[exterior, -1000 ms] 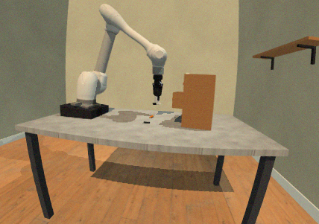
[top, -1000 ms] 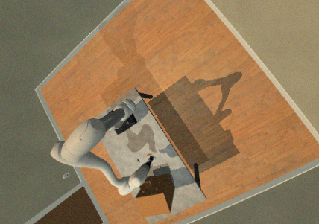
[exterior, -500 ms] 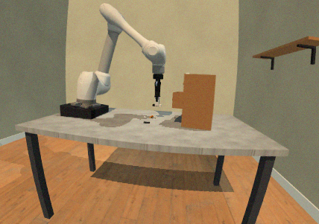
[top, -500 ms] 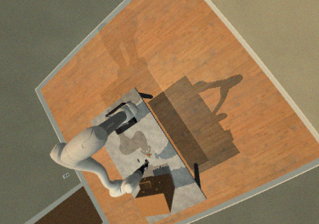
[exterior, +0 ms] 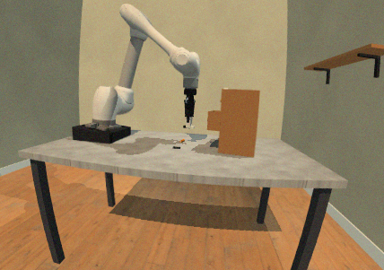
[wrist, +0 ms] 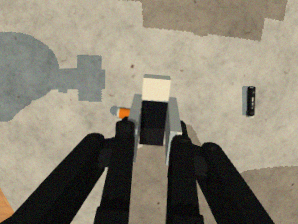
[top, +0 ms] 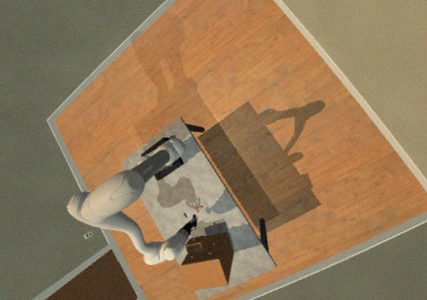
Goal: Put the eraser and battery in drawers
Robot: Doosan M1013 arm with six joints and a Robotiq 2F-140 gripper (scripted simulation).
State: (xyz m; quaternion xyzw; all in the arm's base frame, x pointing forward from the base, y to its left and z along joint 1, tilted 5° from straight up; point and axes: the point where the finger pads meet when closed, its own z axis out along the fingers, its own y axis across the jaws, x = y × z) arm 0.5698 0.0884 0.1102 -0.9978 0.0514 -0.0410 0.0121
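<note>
My gripper is now 130 mm above the orange AA battery, 50 mm past it and 30 mm to the right of it. From my hand the other things lie so: eraser: 30 mm below, 10 mm ahead.
</note>
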